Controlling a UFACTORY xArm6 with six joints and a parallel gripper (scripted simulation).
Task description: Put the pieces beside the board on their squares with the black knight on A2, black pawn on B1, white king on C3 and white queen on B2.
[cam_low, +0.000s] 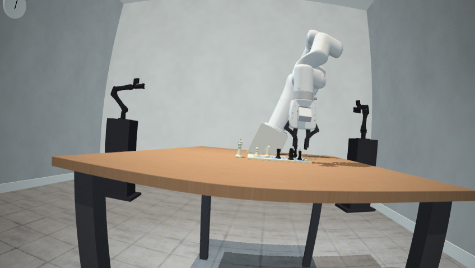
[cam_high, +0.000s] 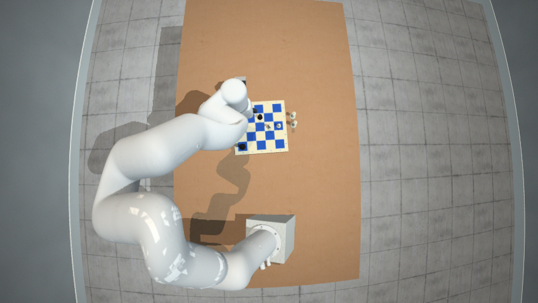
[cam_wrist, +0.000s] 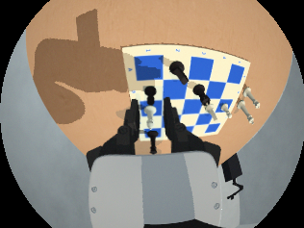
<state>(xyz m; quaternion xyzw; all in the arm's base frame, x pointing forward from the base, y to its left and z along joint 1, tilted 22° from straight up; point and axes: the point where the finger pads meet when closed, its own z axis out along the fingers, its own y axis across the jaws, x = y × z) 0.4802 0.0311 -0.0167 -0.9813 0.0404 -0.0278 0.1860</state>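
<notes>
My gripper is now 50 mm past the white piece, 210 mm to the left of it and 30 mm above it. Also, from my hand: black chess piece 120 mm behind, 10 mm to the left, 30 mm below; pale piece 50 mm behind, 110 mm to the right, 40 mm below; chessboard 40 mm behind, 70 mm to the right, 60 mm below.
</notes>
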